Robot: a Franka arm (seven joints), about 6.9 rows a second.
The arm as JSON. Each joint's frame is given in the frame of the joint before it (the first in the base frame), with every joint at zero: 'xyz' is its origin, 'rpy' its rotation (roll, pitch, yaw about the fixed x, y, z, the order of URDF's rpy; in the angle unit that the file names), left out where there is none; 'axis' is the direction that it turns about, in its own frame. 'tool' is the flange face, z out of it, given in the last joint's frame.
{
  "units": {
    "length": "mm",
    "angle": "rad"
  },
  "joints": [
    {
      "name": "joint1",
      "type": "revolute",
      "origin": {
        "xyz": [
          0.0,
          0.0,
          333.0
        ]
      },
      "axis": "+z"
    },
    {
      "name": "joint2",
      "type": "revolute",
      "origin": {
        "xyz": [
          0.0,
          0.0,
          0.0
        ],
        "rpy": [
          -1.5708,
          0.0,
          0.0
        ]
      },
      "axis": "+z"
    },
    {
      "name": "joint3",
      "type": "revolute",
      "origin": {
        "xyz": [
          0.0,
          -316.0,
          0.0
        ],
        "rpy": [
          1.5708,
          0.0,
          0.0
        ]
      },
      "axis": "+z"
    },
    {
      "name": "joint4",
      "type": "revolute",
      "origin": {
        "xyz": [
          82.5,
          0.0,
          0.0
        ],
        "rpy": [
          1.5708,
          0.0,
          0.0
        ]
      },
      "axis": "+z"
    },
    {
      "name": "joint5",
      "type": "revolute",
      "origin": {
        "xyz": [
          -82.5,
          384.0,
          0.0
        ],
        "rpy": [
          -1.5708,
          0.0,
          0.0
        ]
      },
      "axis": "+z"
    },
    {
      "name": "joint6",
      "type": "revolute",
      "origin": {
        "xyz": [
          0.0,
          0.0,
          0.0
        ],
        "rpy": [
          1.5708,
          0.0,
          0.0
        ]
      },
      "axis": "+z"
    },
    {
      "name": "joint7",
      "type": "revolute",
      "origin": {
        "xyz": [
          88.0,
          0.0,
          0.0
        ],
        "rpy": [
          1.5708,
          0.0,
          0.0
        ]
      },
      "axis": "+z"
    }
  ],
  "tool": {
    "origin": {
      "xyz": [
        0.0,
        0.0,
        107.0
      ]
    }
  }
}
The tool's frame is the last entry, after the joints.
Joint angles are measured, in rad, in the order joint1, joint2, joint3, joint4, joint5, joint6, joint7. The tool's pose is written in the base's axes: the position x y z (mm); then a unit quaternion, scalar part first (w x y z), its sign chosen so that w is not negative. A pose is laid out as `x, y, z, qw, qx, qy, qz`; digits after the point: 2 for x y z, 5 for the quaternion.
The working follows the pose.
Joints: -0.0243 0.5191 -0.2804 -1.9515 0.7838 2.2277 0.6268
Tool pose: 580.28, -155.53, 205.95, 0.19183, -0.72469, 0.65055, 0.12168
Where each joint sits with the arm in this pose, in the base's axes (m; each line is computed from the numbers above, not from the rounded line before):
joint1: 0.0000 0.0000 0.3330
joint2: 0.0000 0.0000 0.3330
joint3: 0.1567 -0.0038 0.6074
joint4: 0.2250 -0.0283 0.5680
joint5: 0.5125 -0.1425 0.3261
joint6: 0.5125 -0.1425 0.3261
joint7: 0.5724 -0.2022 0.3019
the tool: 0.5803 -0.1555 0.2060

